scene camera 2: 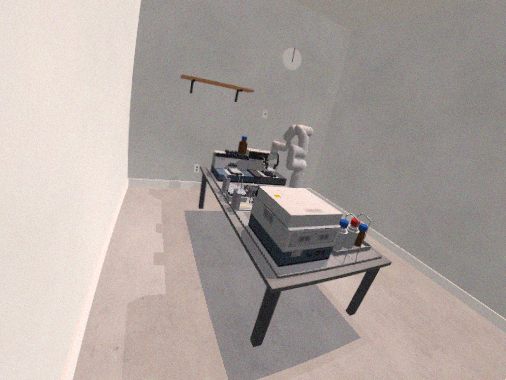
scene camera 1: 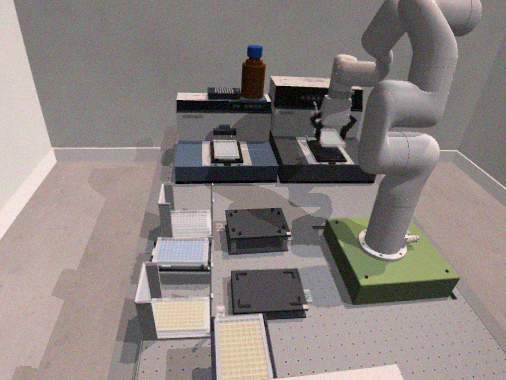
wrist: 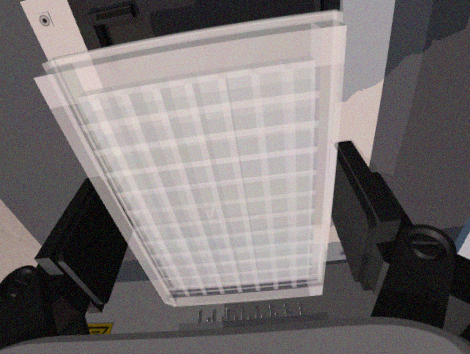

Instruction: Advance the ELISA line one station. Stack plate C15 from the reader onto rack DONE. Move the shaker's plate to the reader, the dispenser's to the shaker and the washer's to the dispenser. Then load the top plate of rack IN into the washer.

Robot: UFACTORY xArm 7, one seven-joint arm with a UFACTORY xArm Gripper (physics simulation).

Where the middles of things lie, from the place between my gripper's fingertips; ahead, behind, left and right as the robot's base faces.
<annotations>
Now: hand 5 cm above the washer tray [wrist: 142,26]. From my hand the other things lie so: brown bottle with blue cap [scene camera 1: 253,70]: 27 cm ahead, 19 cm to the right, 18 cm above.
</annotations>
